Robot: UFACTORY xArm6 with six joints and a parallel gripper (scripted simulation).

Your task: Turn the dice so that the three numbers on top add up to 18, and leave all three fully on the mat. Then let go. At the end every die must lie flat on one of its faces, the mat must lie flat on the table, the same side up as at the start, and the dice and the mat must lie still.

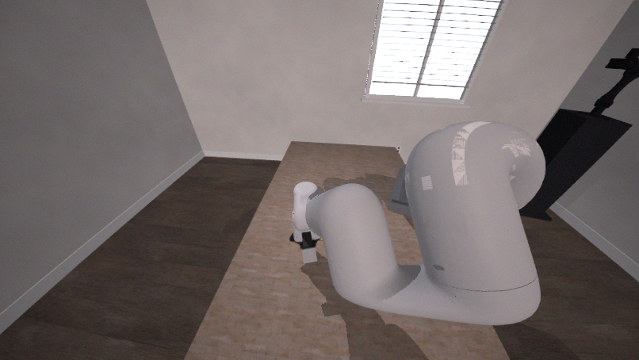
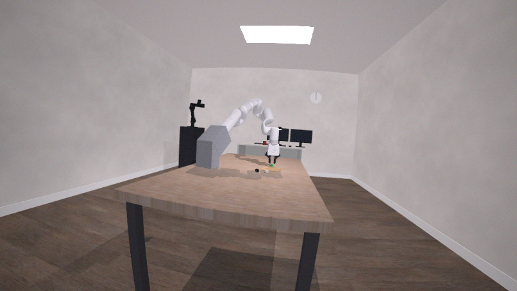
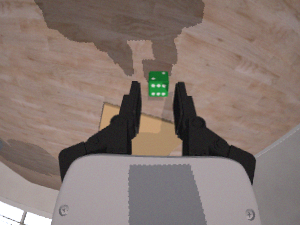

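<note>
The green die is 40 mm below my hand. Round my hand: black die 20 mm behind, 300 mm to the right, 40 mm below; mat 40 mm ahead, 130 mm to the right, 40 mm below; white die 50 mm ahead, 280 mm to the right, 40 mm below.
</note>
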